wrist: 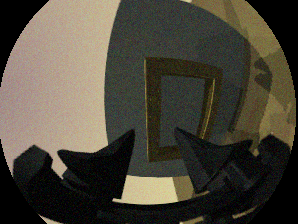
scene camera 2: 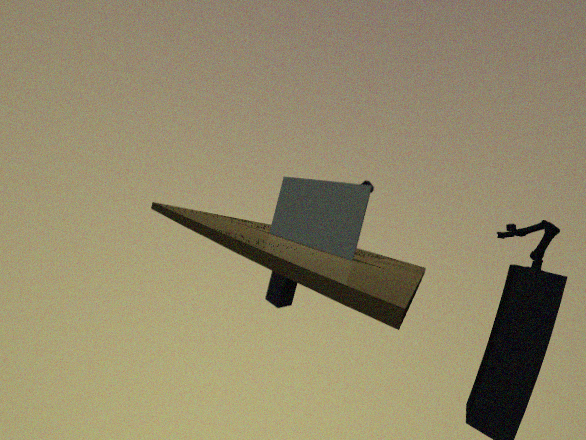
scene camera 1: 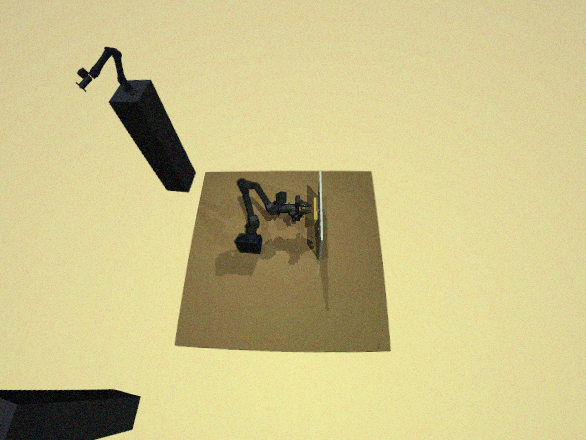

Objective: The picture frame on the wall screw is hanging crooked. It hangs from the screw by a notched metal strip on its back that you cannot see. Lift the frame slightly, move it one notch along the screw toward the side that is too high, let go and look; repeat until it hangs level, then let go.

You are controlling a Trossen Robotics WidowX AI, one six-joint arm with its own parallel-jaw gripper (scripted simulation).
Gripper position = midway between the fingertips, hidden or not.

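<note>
Thin upright wall (wrist: 207, 39), visible. Visible too, the gripper (wrist: 154, 131).
</note>
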